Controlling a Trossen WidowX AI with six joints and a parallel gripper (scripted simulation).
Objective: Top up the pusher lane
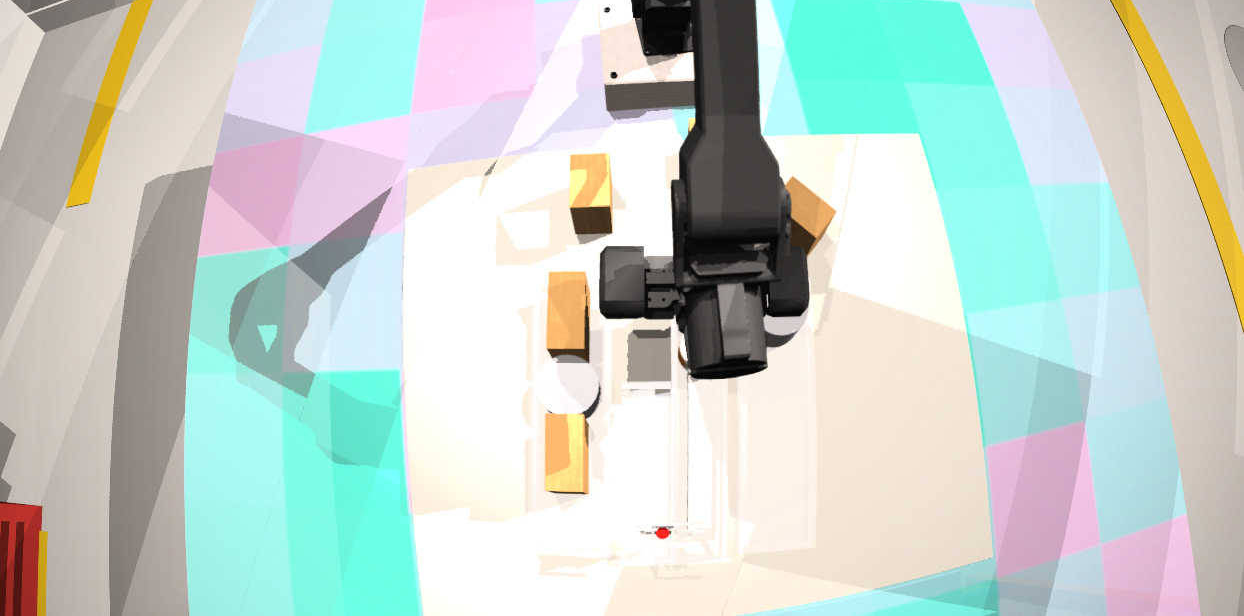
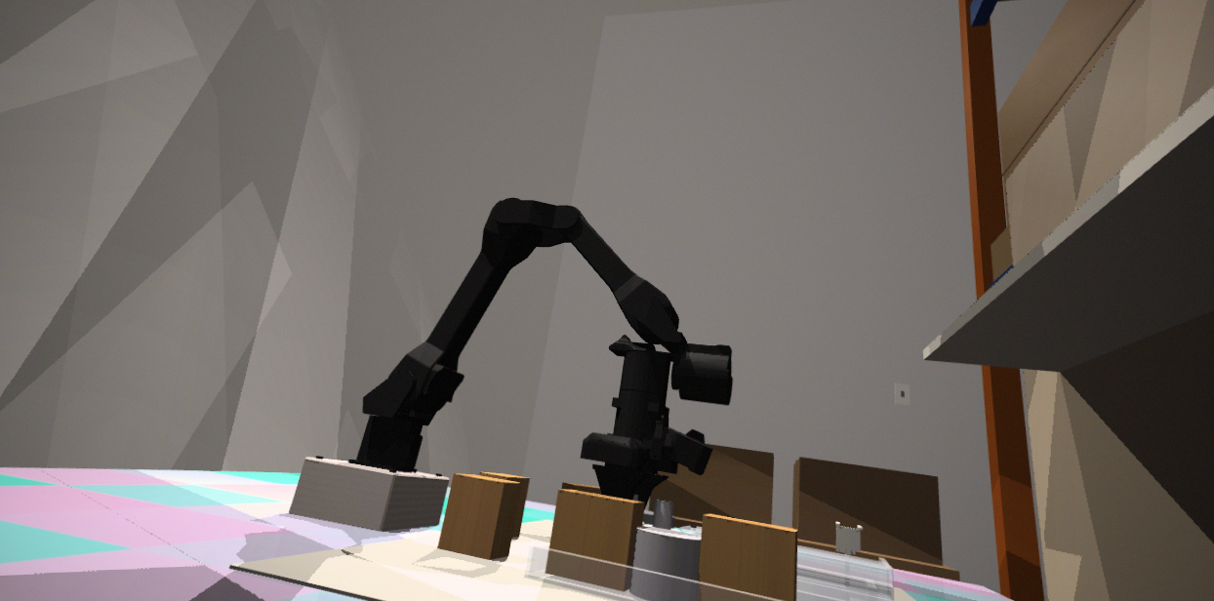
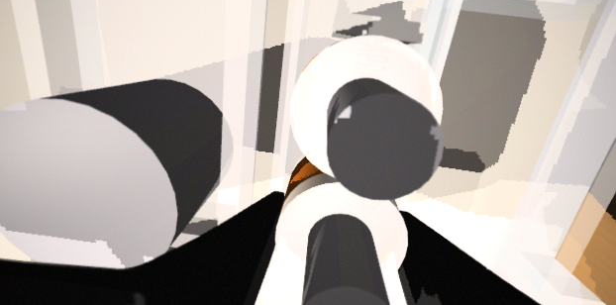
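Now: gripper tip 14 cm short of the clear sprung lane, 5 cm to the left of it and 1 cm above it. Round my gripper tip: red mark: 22 cm ahead, 7 cm to the right, 4 cm above.
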